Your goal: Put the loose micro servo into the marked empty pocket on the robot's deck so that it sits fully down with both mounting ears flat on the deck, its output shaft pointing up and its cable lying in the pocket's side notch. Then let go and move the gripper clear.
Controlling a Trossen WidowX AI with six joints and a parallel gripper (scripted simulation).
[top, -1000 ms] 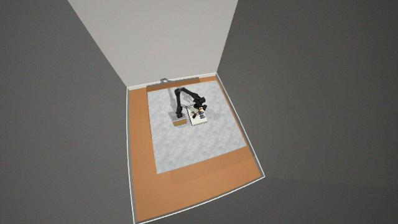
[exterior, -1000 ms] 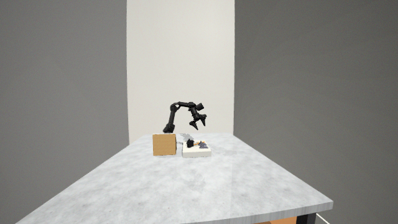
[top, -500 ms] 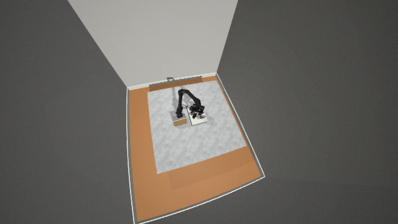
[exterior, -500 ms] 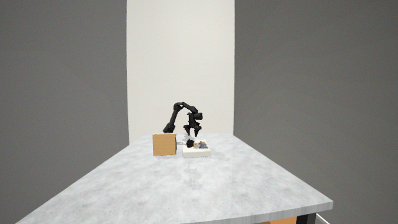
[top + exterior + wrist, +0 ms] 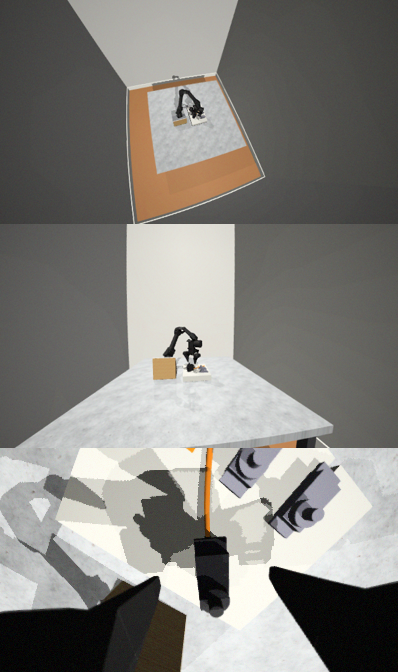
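My gripper tip is 9 cm above the cream deck and 2 cm to the right of it.
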